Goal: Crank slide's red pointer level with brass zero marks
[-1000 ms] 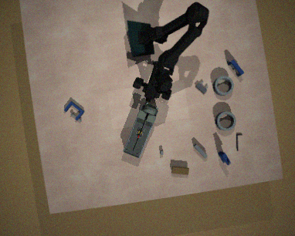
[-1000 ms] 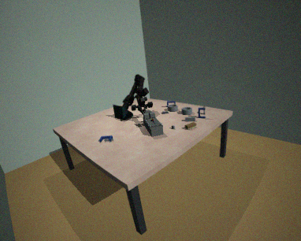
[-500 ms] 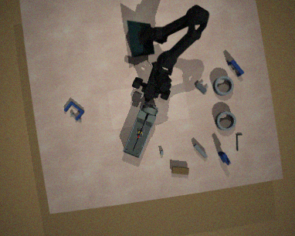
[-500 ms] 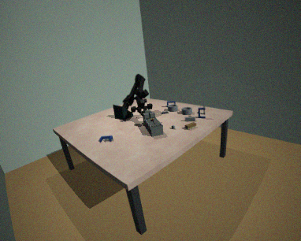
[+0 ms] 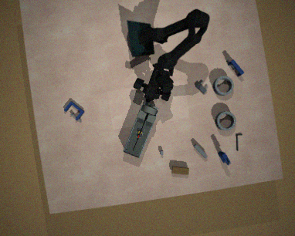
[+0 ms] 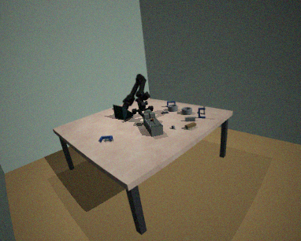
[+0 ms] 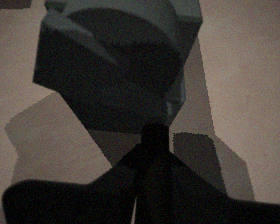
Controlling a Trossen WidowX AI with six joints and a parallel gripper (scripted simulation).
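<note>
The red pointer lies 170 mm ahead of my gripper tip, 70 mm to the right of it and 40 mm above it. Round my gripper tip: small grey cube: 280 mm ahead, 40 mm to the left, 30 mm below; grey bar: 300 mm ahead, 250 mm to the left, 30 mm below; dark handle: 30 mm above, 20 mm behind, 10 mm to the left.
</note>
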